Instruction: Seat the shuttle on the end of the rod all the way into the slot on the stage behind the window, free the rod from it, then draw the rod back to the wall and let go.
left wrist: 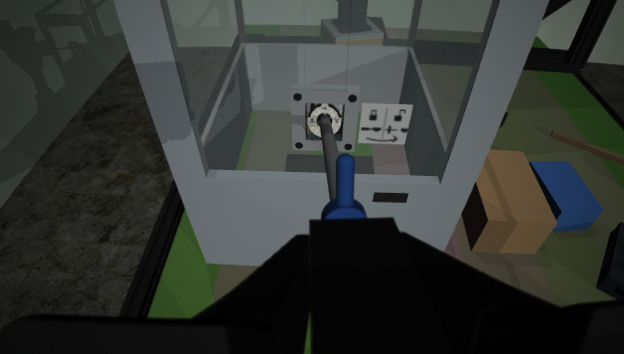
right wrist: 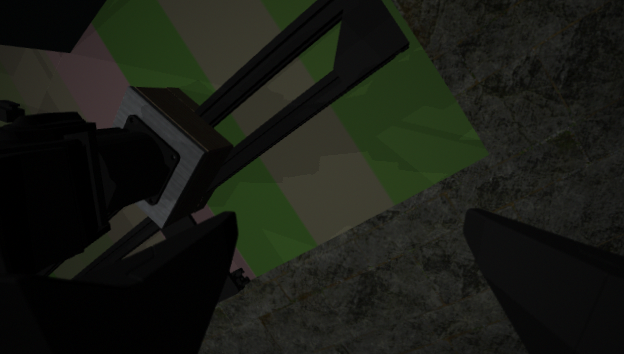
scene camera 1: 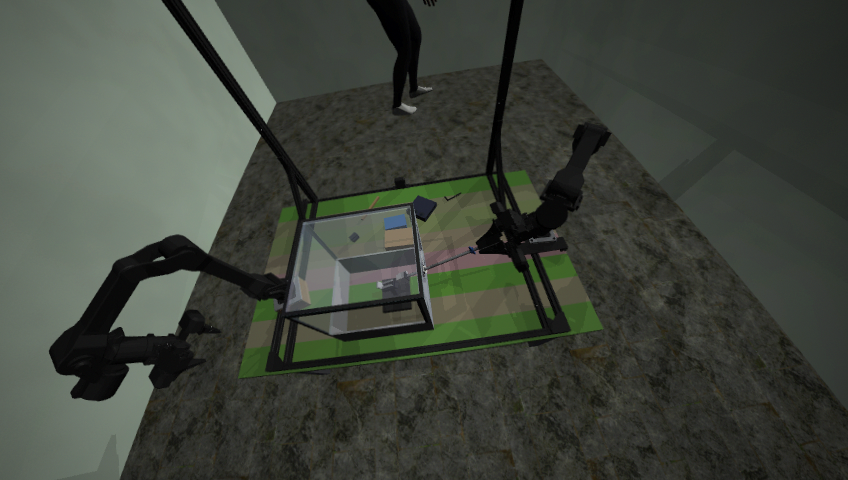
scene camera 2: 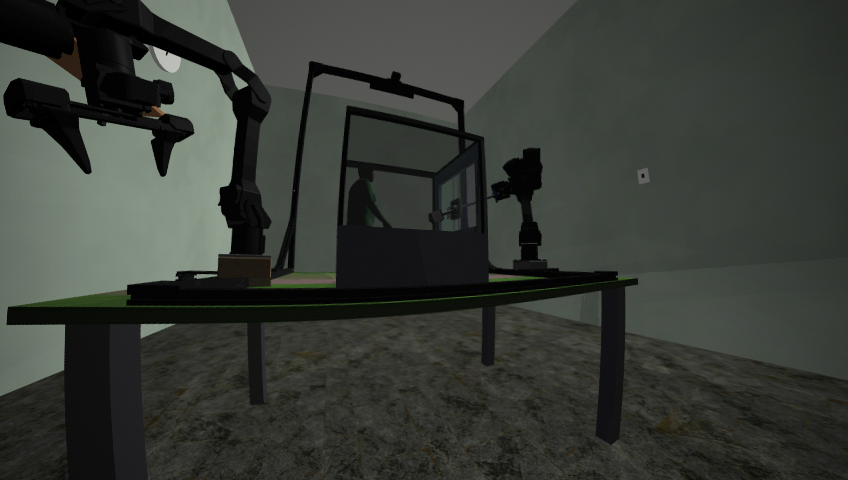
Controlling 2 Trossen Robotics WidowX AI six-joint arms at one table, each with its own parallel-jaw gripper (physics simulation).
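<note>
My left gripper is shut on the rod's handle end, beside a blue collar and peg. The rod slants down through the square port plate in the window. The pale shuttle is on the rod's inner end, tilted and raised inside the case. The dark stage lies low behind the window; its slot cannot be made out. My right gripper is open and empty, beyond the table's edge.
A card with lock symbols is beside the port. A cardboard box, a blue box and a dark box stand beside the case. Black frame posts rise around the table.
</note>
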